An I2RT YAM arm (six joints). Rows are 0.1 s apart.
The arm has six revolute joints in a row. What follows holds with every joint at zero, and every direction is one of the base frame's. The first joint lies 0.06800 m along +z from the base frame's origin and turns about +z. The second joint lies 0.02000 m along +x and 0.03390 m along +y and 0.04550 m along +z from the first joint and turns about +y. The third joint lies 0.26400 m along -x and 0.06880 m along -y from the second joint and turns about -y. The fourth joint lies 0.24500 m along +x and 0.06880 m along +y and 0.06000 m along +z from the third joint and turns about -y. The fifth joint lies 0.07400 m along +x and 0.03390 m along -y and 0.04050 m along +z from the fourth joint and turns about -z. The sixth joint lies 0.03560 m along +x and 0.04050 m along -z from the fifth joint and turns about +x. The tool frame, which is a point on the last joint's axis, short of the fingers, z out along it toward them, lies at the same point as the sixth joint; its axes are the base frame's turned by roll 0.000, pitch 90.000 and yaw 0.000 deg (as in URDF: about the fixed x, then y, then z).
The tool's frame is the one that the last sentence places.
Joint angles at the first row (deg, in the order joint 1, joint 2, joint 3, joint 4, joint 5, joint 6):
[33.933 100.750 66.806 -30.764 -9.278 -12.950]
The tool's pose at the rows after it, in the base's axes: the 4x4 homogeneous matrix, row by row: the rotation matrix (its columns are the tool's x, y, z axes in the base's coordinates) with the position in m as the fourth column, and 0 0 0 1 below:
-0.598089 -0.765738 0.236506 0.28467; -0.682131 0.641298 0.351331 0.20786; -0.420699 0.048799 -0.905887 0.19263; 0 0 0 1
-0.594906 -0.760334 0.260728 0.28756; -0.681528 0.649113 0.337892 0.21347; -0.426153 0.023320 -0.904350 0.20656; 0 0 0 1
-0.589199 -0.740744 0.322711 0.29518; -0.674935 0.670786 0.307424 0.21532; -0.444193 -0.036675 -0.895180 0.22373; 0 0 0 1
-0.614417 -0.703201 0.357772 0.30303; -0.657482 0.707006 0.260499 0.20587; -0.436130 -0.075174 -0.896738 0.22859; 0 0 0 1
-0.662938 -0.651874 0.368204 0.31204; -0.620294 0.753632 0.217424 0.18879; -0.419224 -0.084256 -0.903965 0.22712; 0 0 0 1
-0.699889 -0.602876 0.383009 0.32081; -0.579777 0.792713 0.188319 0.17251; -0.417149 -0.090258 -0.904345 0.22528; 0 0 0 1
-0.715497 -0.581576 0.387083 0.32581; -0.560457 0.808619 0.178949 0.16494; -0.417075 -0.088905 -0.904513 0.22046; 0 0 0 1
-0.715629 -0.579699 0.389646 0.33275; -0.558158 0.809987 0.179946 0.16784; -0.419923 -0.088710 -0.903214 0.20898; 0 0 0 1
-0.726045 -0.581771 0.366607 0.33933; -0.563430 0.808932 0.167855 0.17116; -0.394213 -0.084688 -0.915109 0.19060; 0 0 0 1
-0.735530 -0.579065 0.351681 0.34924; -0.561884 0.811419 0.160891 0.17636; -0.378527 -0.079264 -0.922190 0.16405; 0 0 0 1
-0.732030 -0.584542 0.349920 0.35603; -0.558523 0.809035 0.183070 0.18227; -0.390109 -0.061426 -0.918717 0.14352; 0 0 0 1
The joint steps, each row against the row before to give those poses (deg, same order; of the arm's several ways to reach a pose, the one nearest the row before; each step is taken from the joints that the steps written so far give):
[1.333 0.064 1.726 -3.344 0.634 0.590]
[0.634 0.045 3.256 -2.468 1.704 0.546]
[-0.130 0.022 3.716 -1.793 3.454 0.067]
[-1.663 -0.001 1.137 -1.137 2.622 0.217]
[-2.906 0.023 -0.131 -0.787 1.137 0.744]
[-2.842 0.000 -0.414 0.349 0.656 0.546]
[-1.420 0.415 -0.613 1.006 -0.022 0.132]
[-0.088 2.097 -0.132 2.404 -0.022 0.043]
[0.001 3.148 0.002 1.507 0.022 0.000]
[0.022 4.547 -0.044 3.563 -0.022 0.350]
[0.218 3.388 -0.306 4.219 -1.093 0.284]

